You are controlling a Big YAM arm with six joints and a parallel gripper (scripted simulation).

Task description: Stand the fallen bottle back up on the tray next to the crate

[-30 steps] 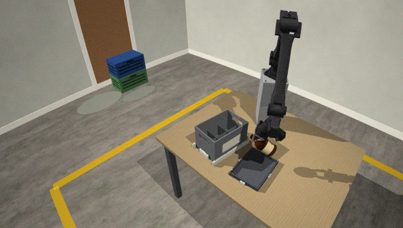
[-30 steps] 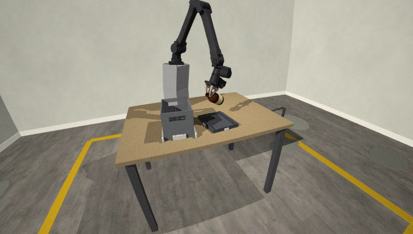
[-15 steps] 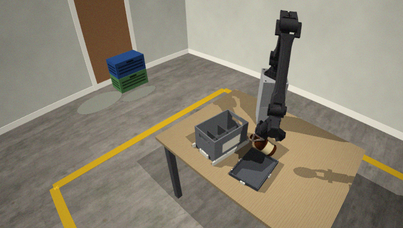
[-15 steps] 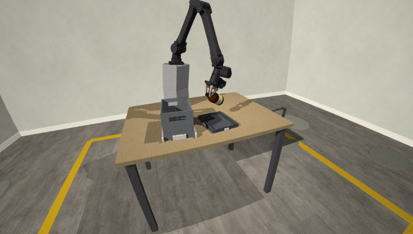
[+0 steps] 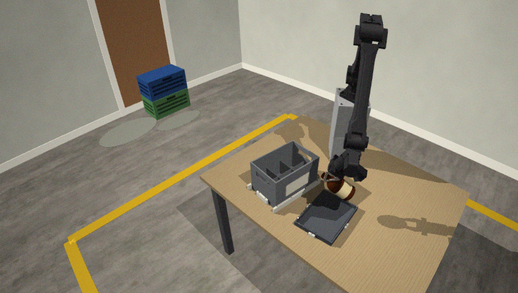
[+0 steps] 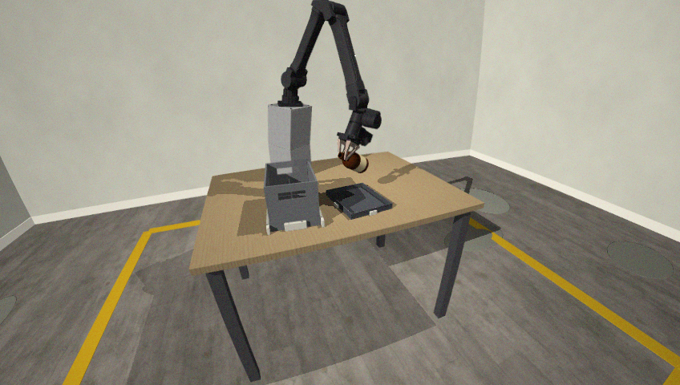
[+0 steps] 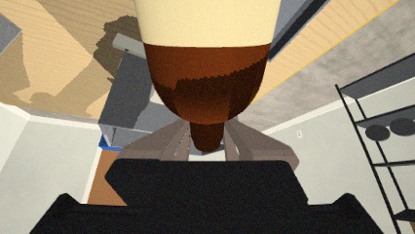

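My gripper is now 2 cm past the brown bottle, 4 cm to the right of it and 2 cm above it. From my hand the other things lie so: dark tray: 2 cm ahead, 5 cm to the left, 19 cm below; then grey crate: 1 cm ahead, 23 cm to the right, 11 cm below.
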